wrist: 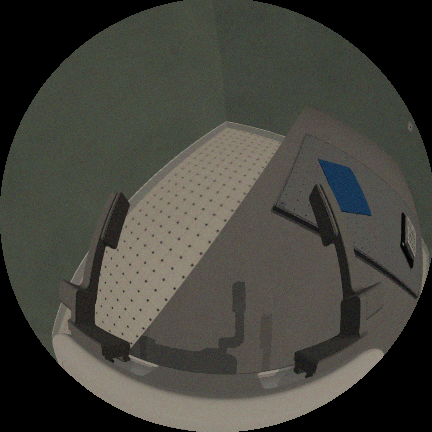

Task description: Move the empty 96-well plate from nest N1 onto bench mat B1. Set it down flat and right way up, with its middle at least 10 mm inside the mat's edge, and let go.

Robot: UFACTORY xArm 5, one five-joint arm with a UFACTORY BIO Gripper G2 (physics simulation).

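Places are measured from the arm's base along level axes (x back, y right, z up), in millimetres.
Pixels of known places: hand, tool point: [213,216].
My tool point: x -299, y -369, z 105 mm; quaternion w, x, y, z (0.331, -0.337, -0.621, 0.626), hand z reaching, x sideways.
Ahead of a thing's pixels: the offset from my tool point to its top centre. "spot": to the spot under its first point. Level surfaces: height alone.
The 96-well plate {dx -305, dy +507, dz -112 mm} [411,236] is small and pale, at the far right of the wrist view, in a black nest {spot: dx -255, dy +455, dz -124 mm} [404,244]. A flat blue mat {dz -136 mm} [347,189] lies to the left of it and farther up in the view; no label can be read on either. My gripper [219,201] is wide open with nothing between its fingers. It is above the grey surface, to the left of the plate and apart from it. Its right finger shows in front of the board, close to the mat's lower left side in the picture.
A grey perforated board {dz -138 mm} [294,192] with a dark front edge carries the mat and the nest. A pale surface [175,220] with rows of holes and a raised rim lies at the left. Dark gripper shadows fall on the grey surface {dz -151 mm} [250,250]. Green walls stand behind.
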